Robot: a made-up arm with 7 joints. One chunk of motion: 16 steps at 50 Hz.
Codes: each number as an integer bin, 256 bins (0 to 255) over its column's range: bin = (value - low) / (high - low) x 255, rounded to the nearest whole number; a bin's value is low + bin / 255 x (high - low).
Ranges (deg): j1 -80.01..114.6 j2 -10..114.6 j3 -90.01..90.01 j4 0..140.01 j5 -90.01..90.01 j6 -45.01..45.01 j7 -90.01..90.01
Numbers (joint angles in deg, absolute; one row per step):
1: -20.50 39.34 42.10 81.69 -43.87 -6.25 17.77
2: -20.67 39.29 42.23 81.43 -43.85 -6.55 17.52
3: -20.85 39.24 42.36 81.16 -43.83 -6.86 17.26
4: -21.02 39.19 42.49 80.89 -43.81 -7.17 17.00
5: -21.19 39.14 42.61 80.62 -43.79 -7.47 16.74
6: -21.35 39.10 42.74 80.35 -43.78 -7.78 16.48
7: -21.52 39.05 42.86 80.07 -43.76 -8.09 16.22
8: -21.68 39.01 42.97 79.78 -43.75 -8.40 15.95
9: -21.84 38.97 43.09 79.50 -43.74 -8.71 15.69
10: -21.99 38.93 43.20 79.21 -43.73 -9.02 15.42
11: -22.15 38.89 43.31 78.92 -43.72 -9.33 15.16
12: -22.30 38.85 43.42 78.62 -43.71 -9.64 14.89
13: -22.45 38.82 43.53 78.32 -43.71 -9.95 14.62
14: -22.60 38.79 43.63 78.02 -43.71 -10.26 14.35
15: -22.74 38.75 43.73 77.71 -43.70 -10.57 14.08
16: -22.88 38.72 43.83 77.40 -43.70 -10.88 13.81
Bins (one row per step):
1: 78 101 187 149 65 110 153
2: 78 101 187 148 65 109 152
3: 78 101 188 148 65 108 152
4: 77 101 188 147 65 107 152
5: 77 101 188 147 65 106 151
6: 77 100 188 146 65 105 151
7: 77 100 188 146 66 105 150
8: 76 100 188 145 66 104 150
9: 76 100 189 145 66 103 150
10: 76 100 189 144 66 102 149
11: 76 100 189 144 66 101 149
12: 76 100 189 143 66 100 149
13: 75 100 189 143 66 99 148
14: 75 100 189 142 66 98 148
15: 75 100 189 142 66 98 147
16: 75 100 190 141 66 97 147

